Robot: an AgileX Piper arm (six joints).
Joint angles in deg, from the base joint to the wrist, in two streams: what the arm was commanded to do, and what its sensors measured. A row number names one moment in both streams.
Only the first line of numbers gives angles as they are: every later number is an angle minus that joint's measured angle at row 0.
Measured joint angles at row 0: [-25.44, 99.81, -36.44, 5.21, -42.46, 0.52]
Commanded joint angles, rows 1 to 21: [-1.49, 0.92, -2.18, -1.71, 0.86, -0.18]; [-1.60, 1.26, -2.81, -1.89, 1.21, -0.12]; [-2.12, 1.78, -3.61, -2.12, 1.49, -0.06]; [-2.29, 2.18, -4.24, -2.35, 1.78, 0.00]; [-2.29, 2.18, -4.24, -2.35, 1.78, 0.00]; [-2.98, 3.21, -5.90, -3.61, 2.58, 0.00]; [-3.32, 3.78, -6.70, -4.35, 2.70, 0.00]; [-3.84, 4.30, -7.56, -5.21, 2.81, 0.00]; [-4.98, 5.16, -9.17, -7.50, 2.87, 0.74]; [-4.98, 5.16, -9.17, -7.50, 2.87, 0.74]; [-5.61, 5.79, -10.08, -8.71, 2.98, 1.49]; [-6.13, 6.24, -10.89, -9.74, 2.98, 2.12]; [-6.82, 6.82, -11.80, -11.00, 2.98, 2.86]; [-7.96, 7.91, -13.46, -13.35, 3.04, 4.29]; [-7.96, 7.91, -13.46, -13.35, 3.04, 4.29]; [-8.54, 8.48, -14.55, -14.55, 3.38, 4.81]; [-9.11, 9.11, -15.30, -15.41, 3.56, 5.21]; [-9.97, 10.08, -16.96, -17.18, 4.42, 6.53]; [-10.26, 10.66, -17.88, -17.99, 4.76, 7.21]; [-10.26, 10.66, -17.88, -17.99, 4.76, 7.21]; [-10.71, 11.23, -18.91, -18.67, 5.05, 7.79]
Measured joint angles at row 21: [-9.80, 10.03, -16.21, -15.47, 4.76, 6.13]
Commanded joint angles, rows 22 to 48: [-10.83, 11.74, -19.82, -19.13, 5.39, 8.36]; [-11.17, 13.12, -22.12, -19.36, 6.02, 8.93]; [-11.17, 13.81, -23.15, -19.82, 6.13, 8.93]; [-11.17, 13.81, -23.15, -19.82, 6.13, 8.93]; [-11.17, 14.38, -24.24, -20.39, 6.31, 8.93]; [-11.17, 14.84, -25.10, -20.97, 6.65, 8.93]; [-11.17, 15.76, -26.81, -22.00, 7.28, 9.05]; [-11.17, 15.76, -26.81, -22.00, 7.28, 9.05]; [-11.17, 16.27, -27.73, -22.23, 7.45, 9.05]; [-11.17, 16.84, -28.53, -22.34, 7.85, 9.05]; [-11.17, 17.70, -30.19, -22.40, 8.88, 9.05]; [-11.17, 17.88, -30.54, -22.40, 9.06, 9.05]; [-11.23, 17.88, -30.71, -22.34, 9.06, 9.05]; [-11.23, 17.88, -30.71, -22.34, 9.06, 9.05]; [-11.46, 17.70, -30.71, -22.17, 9.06, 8.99]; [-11.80, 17.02, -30.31, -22.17, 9.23, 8.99]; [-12.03, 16.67, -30.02, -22.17, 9.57, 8.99]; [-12.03, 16.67, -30.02, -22.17, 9.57, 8.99]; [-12.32, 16.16, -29.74, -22.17, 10.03, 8.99]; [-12.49, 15.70, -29.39, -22.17, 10.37, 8.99]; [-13.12, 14.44, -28.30, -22.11, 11.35, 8.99]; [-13.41, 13.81, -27.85, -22.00, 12.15, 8.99]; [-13.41, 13.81, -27.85, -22.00, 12.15, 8.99]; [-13.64, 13.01, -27.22, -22.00, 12.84, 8.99]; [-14.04, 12.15, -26.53, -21.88, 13.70, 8.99]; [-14.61, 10.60, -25.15, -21.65, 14.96, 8.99]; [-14.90, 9.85, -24.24, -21.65, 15.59, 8.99]
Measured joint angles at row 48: [-13.81, 12.38, -25.84, -21.25, 14.27, 9.05]
